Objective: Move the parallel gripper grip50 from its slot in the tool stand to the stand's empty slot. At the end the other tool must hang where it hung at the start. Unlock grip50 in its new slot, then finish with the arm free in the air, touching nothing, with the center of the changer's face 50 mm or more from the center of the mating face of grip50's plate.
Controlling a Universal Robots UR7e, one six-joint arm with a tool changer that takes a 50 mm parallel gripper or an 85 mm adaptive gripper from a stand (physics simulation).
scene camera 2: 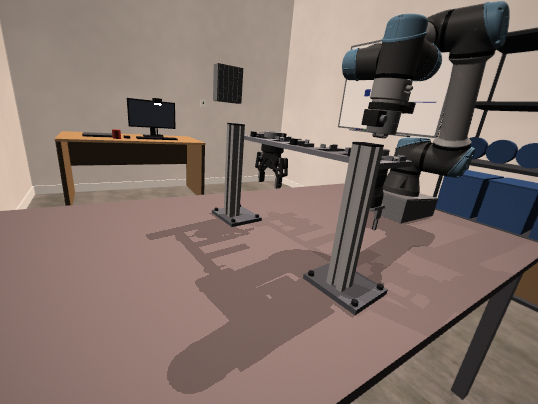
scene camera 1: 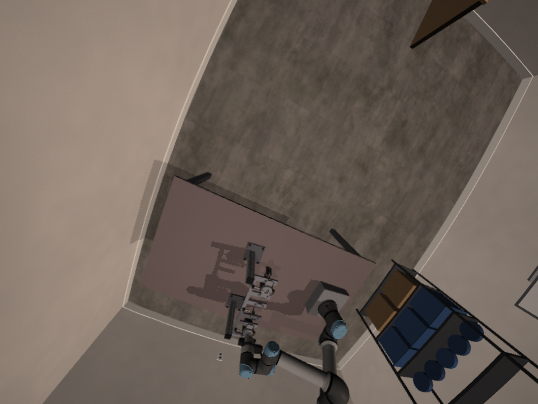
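Pixels of known places: arm's base, origin of its link: [scene camera 2: 399, 191] [scene camera 1: 327, 307].
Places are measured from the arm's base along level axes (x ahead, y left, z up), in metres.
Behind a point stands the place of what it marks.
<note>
The tool stand [scene camera 2: 343, 215] @(x 0.677, y 0.297, z 0.085 m) [scene camera 1: 250, 267] @(x 0.722, y -0.172, z 0.126 m) has two posts and a rail. The grip50 parallel gripper [scene camera 2: 375, 219] hangs at the rail's near end in scene camera 2. It is partly hidden behind the near post, and its finger opening cannot be told. The other tool, the dark adaptive gripper [scene camera 2: 271, 162] [scene camera 1: 266, 291], hangs near the far post with its fingers spread. Nothing hangs below the rail's middle stretch. The arm's tool changer [scene camera 2: 378, 122] @(x 0.590, y 0.266, z 0.265 m) carries no tool and points down. It is above the near end of the rail, with a small gap visible.
The arm's base stands on a grey block [scene camera 2: 412, 207] @(x 0.061, y 0.105, z -0.029 m) [scene camera 1: 315, 296] @(x 0.120, y -0.036, z -0.033 m) on the table [scene camera 2: 100, 300] @(x 1.098, y 0.142, z -0.090 m) [scene camera 1: 190, 215] @(x 1.191, y -0.222, z -0.089 m), behind the stand in scene camera 2. A rack with blue bins [scene camera 2: 505, 202] [scene camera 1: 417, 315] stands beyond the base. A wooden desk [scene camera 2: 195, 167] with a monitor [scene camera 2: 151, 114] stands by the wall.
</note>
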